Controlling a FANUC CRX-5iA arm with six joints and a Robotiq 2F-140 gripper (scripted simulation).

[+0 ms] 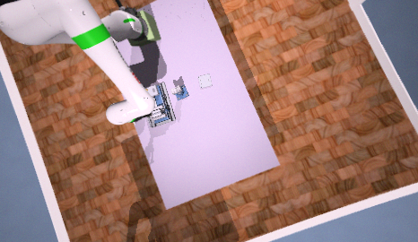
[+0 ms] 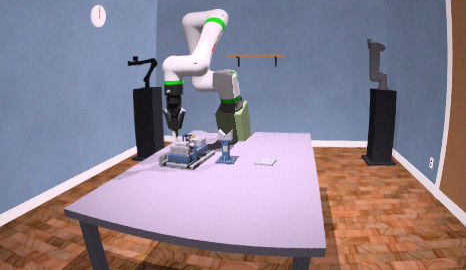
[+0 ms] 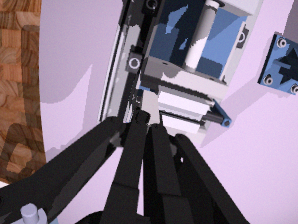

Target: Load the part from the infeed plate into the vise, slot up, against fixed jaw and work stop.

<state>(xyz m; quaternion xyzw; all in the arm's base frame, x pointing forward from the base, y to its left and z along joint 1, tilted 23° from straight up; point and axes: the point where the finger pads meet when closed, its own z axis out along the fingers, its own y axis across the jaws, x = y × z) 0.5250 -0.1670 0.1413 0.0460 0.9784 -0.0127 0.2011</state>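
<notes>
Right now the part is 40 mm to the left of my hand and 40 mm below it. The rest, counted from my hand: air cylinder rod 80 mm behind, 60 mm below, 50 mm to the left.
</notes>
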